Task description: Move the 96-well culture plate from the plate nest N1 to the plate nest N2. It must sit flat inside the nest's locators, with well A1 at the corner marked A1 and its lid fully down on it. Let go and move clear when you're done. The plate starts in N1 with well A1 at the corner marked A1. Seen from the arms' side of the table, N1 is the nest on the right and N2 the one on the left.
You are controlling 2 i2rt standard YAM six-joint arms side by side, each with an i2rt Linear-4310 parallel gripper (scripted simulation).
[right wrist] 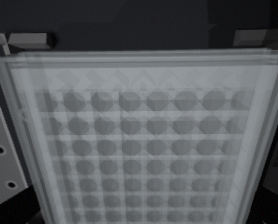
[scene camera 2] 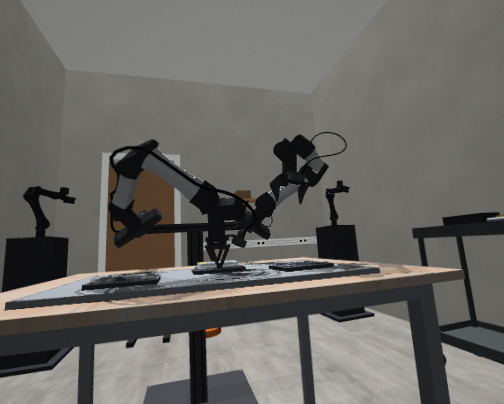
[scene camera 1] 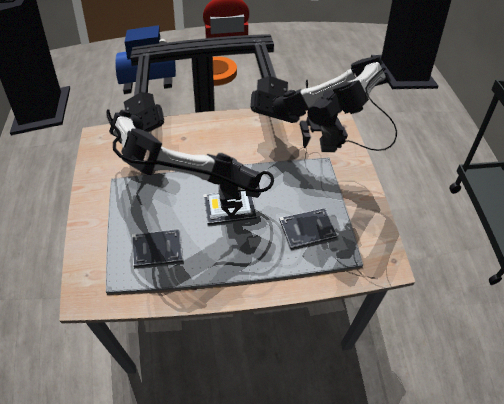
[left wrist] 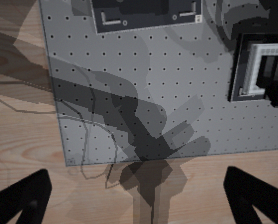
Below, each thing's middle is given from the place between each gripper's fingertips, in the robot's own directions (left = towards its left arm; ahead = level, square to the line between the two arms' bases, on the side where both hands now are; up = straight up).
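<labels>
From my right hand (scene camera 2: 217, 267), the plate nest (right wrist: 68, 32) is 2 cm below. Nest N1 (scene camera 1: 156, 247) is 13 cm ahead of that hand, 26 cm to the right of it and 2 cm below it, whereas nest N2 (scene camera 1: 310, 231) is 13 cm ahead of my right hand and 24 cm to the left of it, again 2 cm below.
As for my left hand (scene camera 1: 318, 147), it is 50 mm to the left of the nest N2, 140 mm short of it and 230 mm above it. Counting from my left hand, I find the plate nest 290 mm to the right, 10 mm ahead and 230 mm below. Nest N1 is 540 mm to the right of my left hand and 140 mm ahead of it, and it too is 230 mm below.
</labels>
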